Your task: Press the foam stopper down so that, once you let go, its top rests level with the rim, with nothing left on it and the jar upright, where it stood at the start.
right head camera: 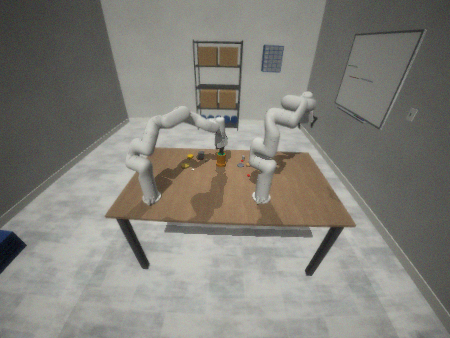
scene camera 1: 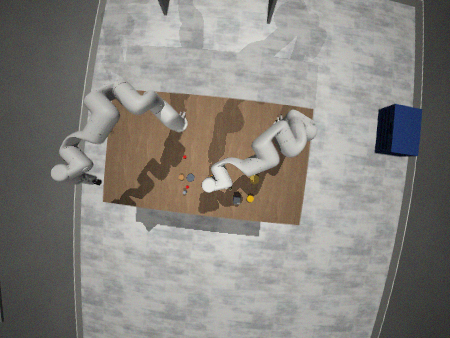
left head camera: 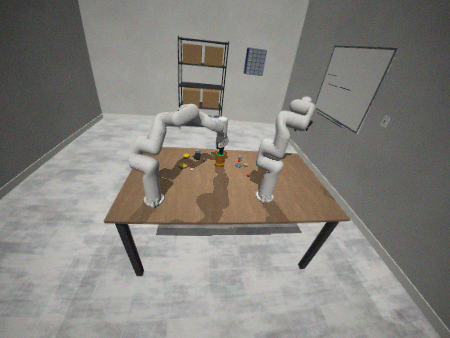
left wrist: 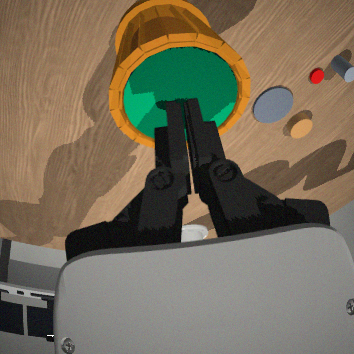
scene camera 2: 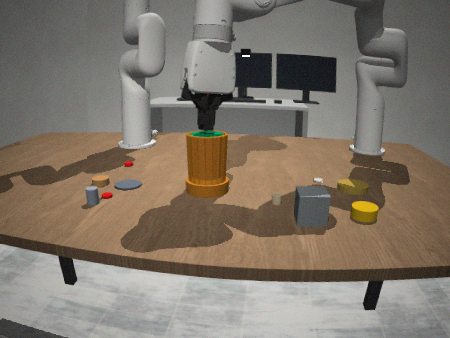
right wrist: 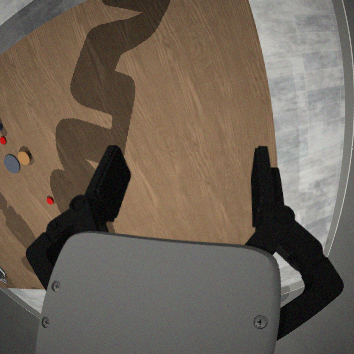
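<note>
The orange ribbed jar (scene camera 2: pixel 206 165) (left wrist: pixel 154 25) (left head camera: pixel 220 161) (right head camera: pixel 221 162) stands upright on the table. The green foam stopper (left wrist: pixel 185 70) (scene camera 2: pixel 220 134) fills its mouth; its top looks close to rim height, exact level hard to tell. My left gripper (left wrist: pixel 182 119) (scene camera 2: pixel 206 129) is shut and empty, pointing down with its fingertips over the stopper, at or very near its surface; contact cannot be made out. A small shadow lies beside the tips. My right gripper (right wrist: pixel 186 159) (scene camera 1: pixel 98 182) is open and empty, high beyond the table's side, far from the jar.
In scene camera 2, a grey box (scene camera 2: pixel 312 206), yellow disc (scene camera 2: pixel 364 212), olive disc (scene camera 2: pixel 352 186) and tan cylinder (scene camera 2: pixel 276 199) stand right of the jar. A blue-grey disc (scene camera 2: pixel 128 185), orange disc (scene camera 2: pixel 100 181), grey cylinder (scene camera 2: pixel 92 195) and red discs lie left.
</note>
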